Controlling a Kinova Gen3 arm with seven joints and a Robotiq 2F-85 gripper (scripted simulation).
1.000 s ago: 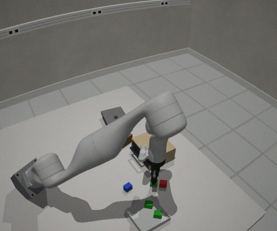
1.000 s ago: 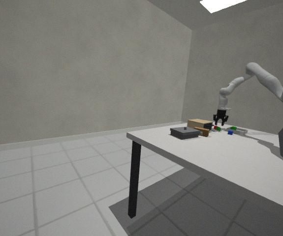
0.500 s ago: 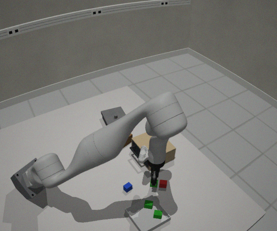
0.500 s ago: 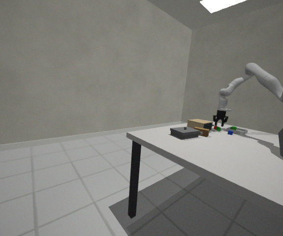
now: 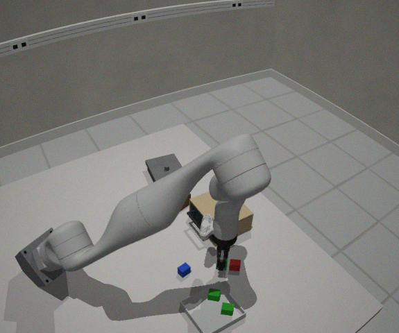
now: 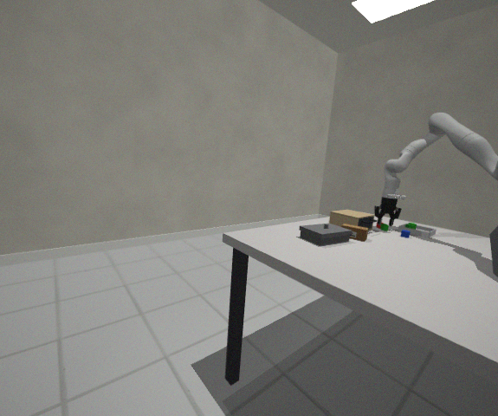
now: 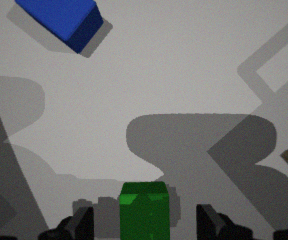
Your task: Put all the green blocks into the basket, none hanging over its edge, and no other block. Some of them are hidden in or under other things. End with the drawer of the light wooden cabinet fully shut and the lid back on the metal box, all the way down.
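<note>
My gripper is now 30 mm short of the red block, 30 mm to the left of it and 20 mm above it. The rest, counted from my hand: grey basket: 140 mm behind, 110 mm to the right, 30 mm below; blue block: 110 mm behind, 60 mm to the left, 20 mm below; light wooden cabinet: 130 mm ahead, 150 mm to the left.
</note>
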